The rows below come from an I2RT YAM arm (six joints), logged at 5 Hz.
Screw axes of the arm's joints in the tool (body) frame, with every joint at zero. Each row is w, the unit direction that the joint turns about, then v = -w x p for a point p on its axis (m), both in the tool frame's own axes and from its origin. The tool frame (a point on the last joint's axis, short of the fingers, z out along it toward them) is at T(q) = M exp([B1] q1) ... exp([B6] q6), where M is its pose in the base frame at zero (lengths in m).
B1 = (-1, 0, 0, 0, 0.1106, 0)
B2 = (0, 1, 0, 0.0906, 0, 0.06)
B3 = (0, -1, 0, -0.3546, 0, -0.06)
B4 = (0, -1, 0, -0.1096, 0, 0)
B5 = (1, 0, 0, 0, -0.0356, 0)
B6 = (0, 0, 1, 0, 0, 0)
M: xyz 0.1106 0 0.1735 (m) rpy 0 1.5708 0 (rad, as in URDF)
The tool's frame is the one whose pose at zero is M.
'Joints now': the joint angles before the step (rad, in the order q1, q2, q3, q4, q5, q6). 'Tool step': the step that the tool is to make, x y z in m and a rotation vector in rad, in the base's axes. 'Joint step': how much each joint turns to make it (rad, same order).
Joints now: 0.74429, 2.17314, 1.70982, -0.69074, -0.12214, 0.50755
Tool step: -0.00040, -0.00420, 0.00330, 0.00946, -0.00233, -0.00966
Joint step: -0.00645, -0.01855, -0.01791, 0.00810, -0.00362, 0.00518
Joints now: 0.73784, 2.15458, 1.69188, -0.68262, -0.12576, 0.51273
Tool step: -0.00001, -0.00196, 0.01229, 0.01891, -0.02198, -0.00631
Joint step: -0.00301, -0.02596, 0.00334, 0.00002, 0.00209, 0.00269
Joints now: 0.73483, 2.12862, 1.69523, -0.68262, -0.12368, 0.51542
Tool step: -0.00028, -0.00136, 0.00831, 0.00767, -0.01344, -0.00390
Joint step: -0.00149, -0.01604, 0.00561, -0.00645, 0.00403, 0.00068
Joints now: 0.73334, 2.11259, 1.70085, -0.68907, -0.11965, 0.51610
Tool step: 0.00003, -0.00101, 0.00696, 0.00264, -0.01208, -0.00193
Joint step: -0.00125, -0.01101, 0.00895, -0.00948, 0.00575, -0.00221
